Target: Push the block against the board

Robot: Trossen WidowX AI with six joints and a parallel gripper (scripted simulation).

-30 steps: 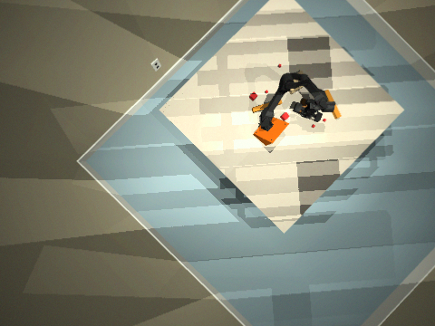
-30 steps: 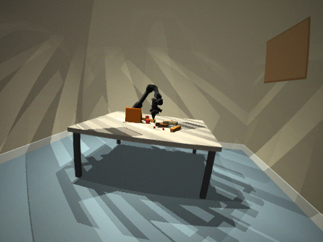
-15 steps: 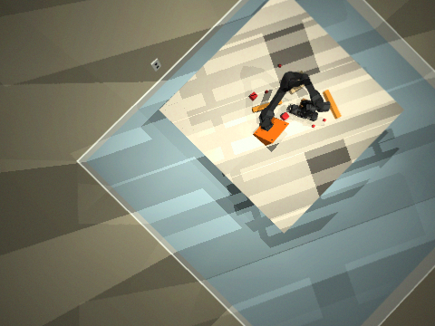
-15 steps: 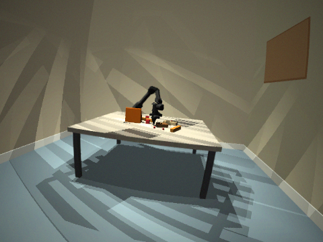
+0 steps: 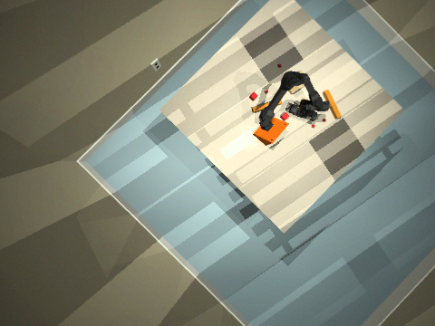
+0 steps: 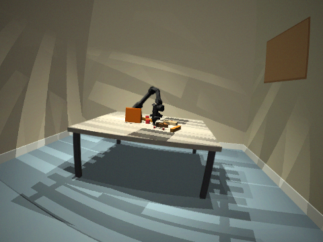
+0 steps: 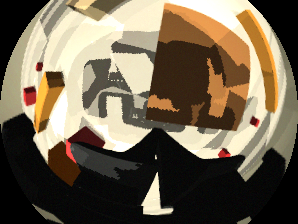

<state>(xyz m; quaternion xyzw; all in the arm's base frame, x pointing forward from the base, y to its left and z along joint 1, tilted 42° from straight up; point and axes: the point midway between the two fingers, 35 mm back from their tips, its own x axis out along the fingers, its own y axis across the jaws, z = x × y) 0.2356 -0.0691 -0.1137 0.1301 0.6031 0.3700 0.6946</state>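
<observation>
Now: the pale tan slab 180 mm ahead of my gripper tip, 170 mm to the left of it and 10 mm above it. The rest, counted from my gripper tip: orange square block (80 mm ahead, 10 mm to the right, 10 mm above).
</observation>
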